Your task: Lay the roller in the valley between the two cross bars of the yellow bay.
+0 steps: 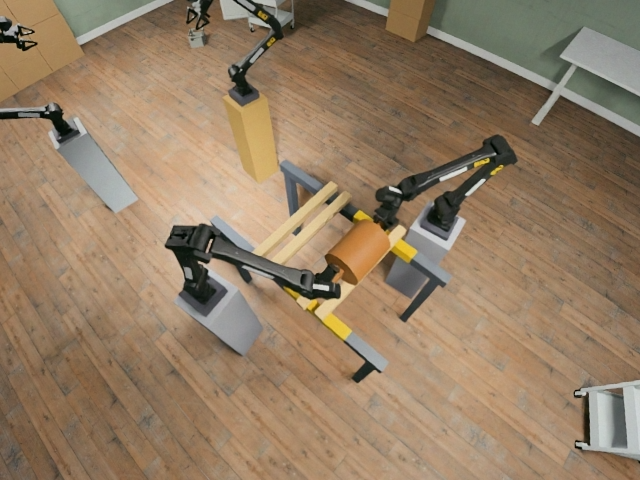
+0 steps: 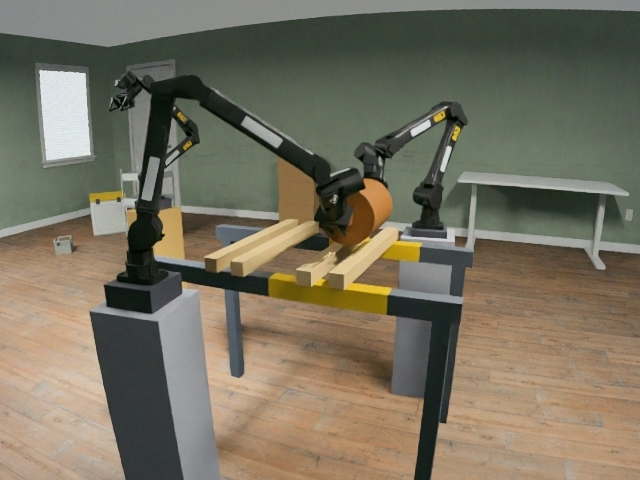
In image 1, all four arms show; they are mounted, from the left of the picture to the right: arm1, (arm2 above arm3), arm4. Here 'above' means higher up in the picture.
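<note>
The orange roller (image 1: pixel 361 245) (image 2: pixel 376 206) is low over the yellow bay's two cross bars, its axis roughly along them; contact with the bars cannot be told. The right bar (image 1: pixel 330 304) (image 2: pixel 361 260) and left bar (image 2: pixel 312 271) span the yellow rail sections (image 1: pixel 337 326) (image 2: pixel 330 295). Arm3's gripper (image 1: pixel 333 272) is shut on the roller's near stub. Arm4's gripper (image 1: pixel 381 223) is at the far stub and looks shut on it; its fingers are partly hidden. Arm1's gripper (image 1: pixel 25 38) and arm2's gripper (image 1: pixel 199 19) are open, far from the roller.
Two more pale bars (image 1: pixel 305 214) (image 2: pixel 273 248) lie across the frame's left part. The dark frame (image 1: pixel 366 351) (image 2: pixel 424 303) stands between two grey pedestals. A yellowish pedestal (image 1: pixel 253 139) carries arm2. A white table (image 1: pixel 604 56) (image 2: pixel 542 183) stands by the wall.
</note>
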